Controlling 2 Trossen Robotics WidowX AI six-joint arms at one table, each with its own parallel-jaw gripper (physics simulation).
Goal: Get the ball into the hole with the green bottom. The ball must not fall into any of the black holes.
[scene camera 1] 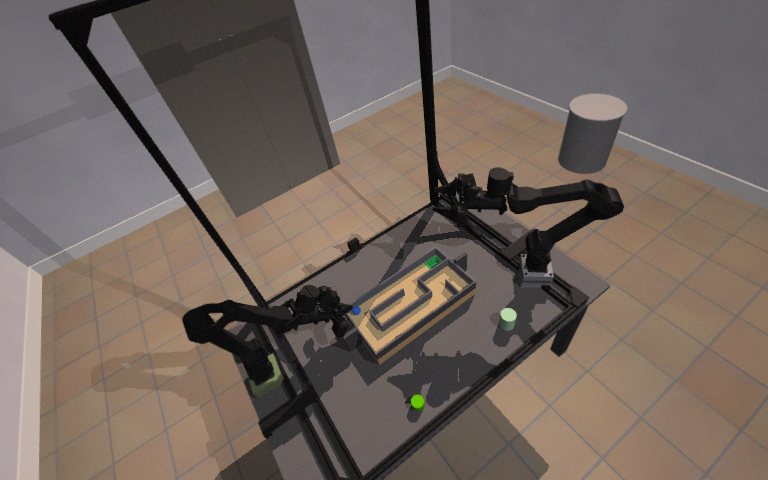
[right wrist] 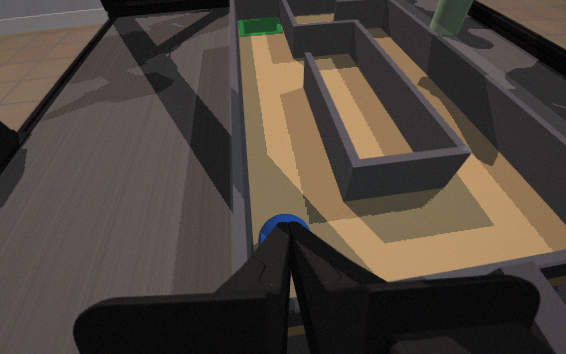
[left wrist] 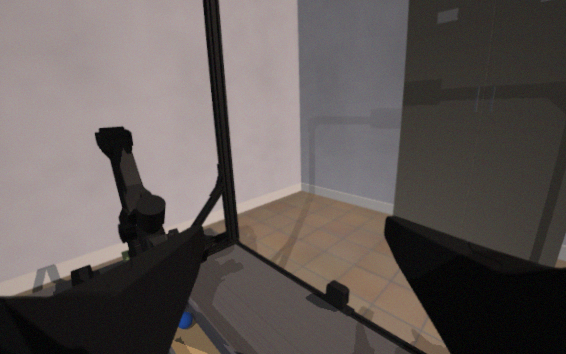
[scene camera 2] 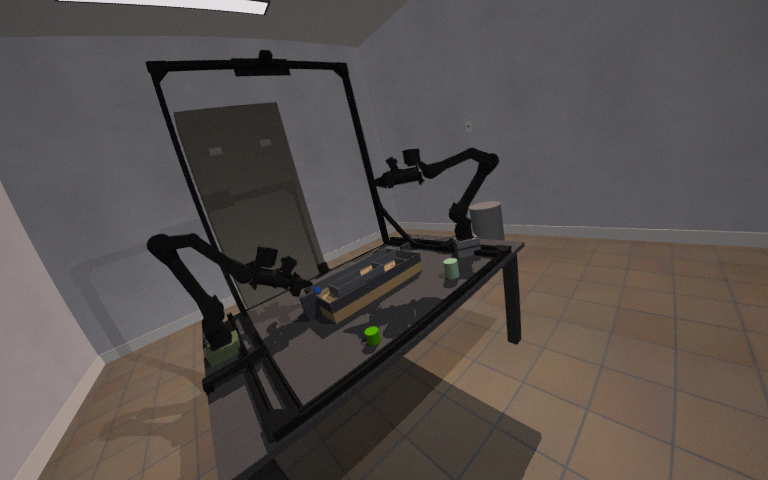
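Note:
The blue ball (scene camera 1: 356, 310) (scene camera 2: 317, 289) (left wrist: 185, 320) (right wrist: 280, 219) is in the maze box's near-left corner, by the outer wall in the right wrist view. The maze box (scene camera 1: 382, 358) (scene camera 2: 370, 294) has a tan floor and grey walls. The green-bottomed hole (scene camera 1: 433, 261) (right wrist: 260, 26) is at the far end of the ball's lane. My right gripper (scene camera 1: 352, 308) (scene camera 2: 308, 284) (right wrist: 287, 231) is shut and empty, its tips right at the ball and hiding part of it. My left gripper (left wrist: 295, 230) is open and empty, high beyond the box's far end. No black hole can be made out.
A pale green cylinder (scene camera 1: 508, 319) (scene camera 2: 450, 268) stands right of the box on the table (scene camera 1: 351, 430). A bright green cylinder (scene camera 1: 417, 402) (scene camera 2: 372, 335) stands nearer the front edge. Inner walls (right wrist: 330, 110) divide the maze. A black frame post (scene camera 1: 427, 113) rises at the table's back.

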